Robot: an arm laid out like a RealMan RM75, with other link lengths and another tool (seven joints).
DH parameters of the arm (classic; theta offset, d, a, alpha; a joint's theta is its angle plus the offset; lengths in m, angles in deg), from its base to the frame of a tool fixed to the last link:
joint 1: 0 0.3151 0 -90
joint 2: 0 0 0 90
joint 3: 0 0.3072 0 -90
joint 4: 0 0 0 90
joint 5: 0 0.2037 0 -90
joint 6: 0 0 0 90
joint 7: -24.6 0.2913 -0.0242 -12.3
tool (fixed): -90 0.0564 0 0
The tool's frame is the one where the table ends.
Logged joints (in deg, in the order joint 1, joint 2, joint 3, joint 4, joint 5, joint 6, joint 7), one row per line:
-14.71 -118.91 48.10 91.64 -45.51 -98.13 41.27
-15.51 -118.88 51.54 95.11 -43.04 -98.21 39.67
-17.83 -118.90 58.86 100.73 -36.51 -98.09 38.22
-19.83 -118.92 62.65 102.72 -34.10 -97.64 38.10
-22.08 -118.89 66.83 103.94 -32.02 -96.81 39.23
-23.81 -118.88 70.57 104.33 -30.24 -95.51 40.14
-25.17 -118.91 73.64 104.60 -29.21 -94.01 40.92
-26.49 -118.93 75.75 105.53 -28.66 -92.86 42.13
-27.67 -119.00 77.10 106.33 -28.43 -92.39 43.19
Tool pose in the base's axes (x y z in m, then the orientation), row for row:
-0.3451 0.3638 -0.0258 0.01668 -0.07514 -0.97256 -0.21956
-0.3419 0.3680 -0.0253 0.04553 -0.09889 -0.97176 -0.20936
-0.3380 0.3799 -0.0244 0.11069 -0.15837 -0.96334 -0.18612
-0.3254 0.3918 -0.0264 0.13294 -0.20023 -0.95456 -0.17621
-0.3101 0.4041 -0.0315 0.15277 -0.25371 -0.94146 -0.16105
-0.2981 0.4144 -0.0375 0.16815 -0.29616 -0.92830 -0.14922
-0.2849 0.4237 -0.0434 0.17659 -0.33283 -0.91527 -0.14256
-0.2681 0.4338 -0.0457 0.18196 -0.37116 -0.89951 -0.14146
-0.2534 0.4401 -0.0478 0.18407 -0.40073 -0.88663 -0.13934
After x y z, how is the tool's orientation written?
As a quaternion, w x y z.
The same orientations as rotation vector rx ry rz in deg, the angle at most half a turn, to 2 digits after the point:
-13.38 -173.23 -39.11
-17.30 -170.02 -36.63
-26.66 -162.15 -31.33
-33.28 -158.64 -29.29
-41.70 -154.73 -26.47
-48.26 -151.28 -24.32
-53.99 -148.46 -23.12
-60.03 -145.48 -22.88
-64.74 -143.23 -22.51

